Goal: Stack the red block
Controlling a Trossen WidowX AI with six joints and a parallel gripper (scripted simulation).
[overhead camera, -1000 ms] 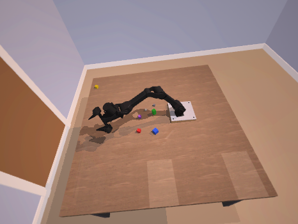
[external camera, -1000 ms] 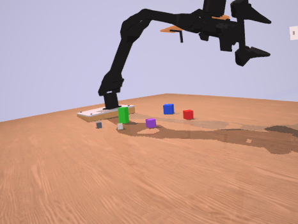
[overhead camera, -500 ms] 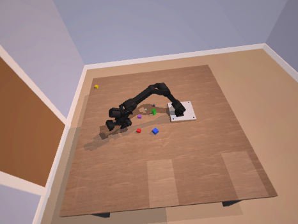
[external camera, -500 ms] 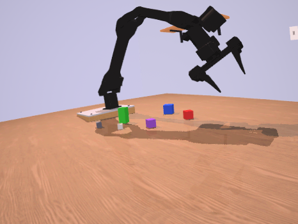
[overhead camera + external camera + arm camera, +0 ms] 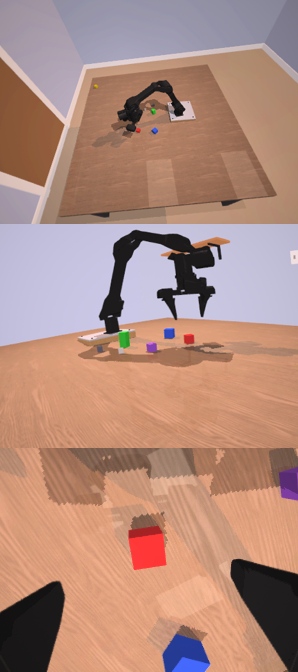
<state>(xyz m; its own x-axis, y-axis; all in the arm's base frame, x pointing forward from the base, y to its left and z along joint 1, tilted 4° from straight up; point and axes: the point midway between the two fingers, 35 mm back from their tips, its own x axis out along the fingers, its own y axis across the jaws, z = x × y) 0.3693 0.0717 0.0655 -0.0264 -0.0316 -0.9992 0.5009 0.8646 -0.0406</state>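
Now: the red block 70 mm below my gripper tip and 10 mm behind it. From my gripper tip the other things lie so: small white block 200 mm to the right, 100 mm behind, 70 mm below; then blue block 130 mm behind, 60 mm below, 40 mm to the left; then purple block 140 mm to the right, 70 mm below, 40 mm behind.
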